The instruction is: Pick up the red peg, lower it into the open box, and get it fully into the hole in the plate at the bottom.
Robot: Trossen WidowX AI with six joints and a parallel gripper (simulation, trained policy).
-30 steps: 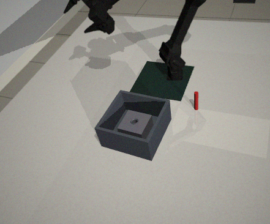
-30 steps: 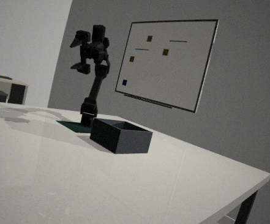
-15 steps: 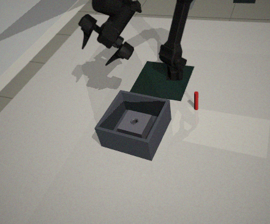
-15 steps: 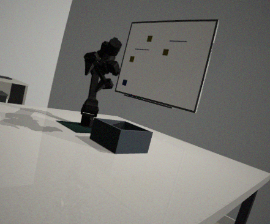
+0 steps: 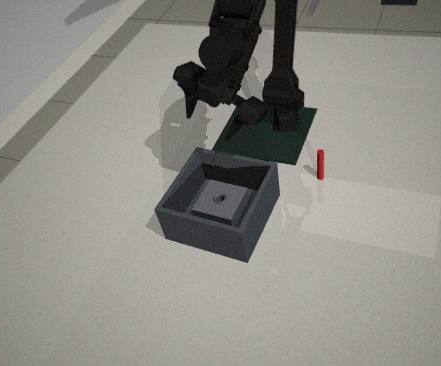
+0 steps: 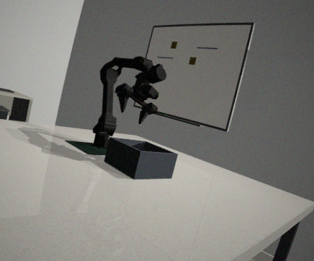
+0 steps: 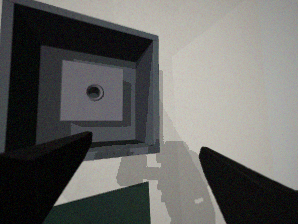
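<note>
Right now the red peg is 22 cm to the left of my gripper tip, 15 cm below it and 5 cm behind it. Also, from my gripper tip: dark grey box (16 cm below, 7 cm ahead, 2 cm to the left); grey plate (14 cm below, 7 cm ahead, 2 cm to the left).
</note>
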